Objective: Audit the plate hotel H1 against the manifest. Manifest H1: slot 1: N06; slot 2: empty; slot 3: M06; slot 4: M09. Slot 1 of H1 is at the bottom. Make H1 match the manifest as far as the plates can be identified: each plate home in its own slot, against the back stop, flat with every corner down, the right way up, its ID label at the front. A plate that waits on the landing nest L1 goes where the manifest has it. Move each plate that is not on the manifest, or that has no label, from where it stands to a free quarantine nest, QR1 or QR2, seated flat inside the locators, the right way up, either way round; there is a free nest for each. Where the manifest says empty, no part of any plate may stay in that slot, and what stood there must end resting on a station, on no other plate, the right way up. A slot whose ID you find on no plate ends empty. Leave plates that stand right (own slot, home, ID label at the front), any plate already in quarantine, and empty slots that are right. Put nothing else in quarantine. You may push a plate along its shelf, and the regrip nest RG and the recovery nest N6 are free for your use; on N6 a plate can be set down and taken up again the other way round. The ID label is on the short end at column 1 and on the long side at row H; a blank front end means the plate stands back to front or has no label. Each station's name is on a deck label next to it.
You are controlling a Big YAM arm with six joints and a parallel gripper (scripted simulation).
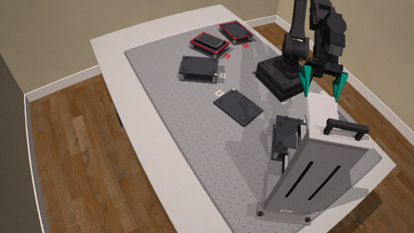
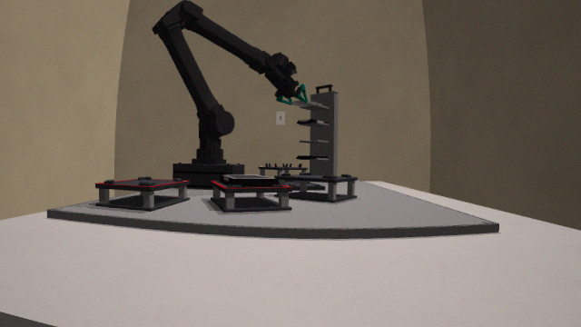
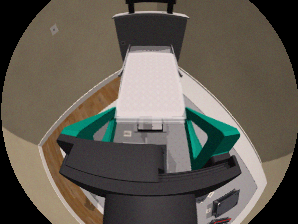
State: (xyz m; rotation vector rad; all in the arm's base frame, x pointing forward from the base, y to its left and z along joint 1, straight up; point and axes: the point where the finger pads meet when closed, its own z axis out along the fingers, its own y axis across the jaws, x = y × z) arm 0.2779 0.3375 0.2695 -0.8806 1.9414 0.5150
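Now: hand 40 mm short of the white plate and 40 mm to the right of it. From my hand the other things lie so: H1 deck label: 40 mm behind, 100 mm to the left, 340 mm below; then plate hotel H1: 120 mm ahead, 140 mm to the left, 140 mm below; then red-rimmed quarantine nest: 280 mm behind, 750 mm to the right, 300 mm below.
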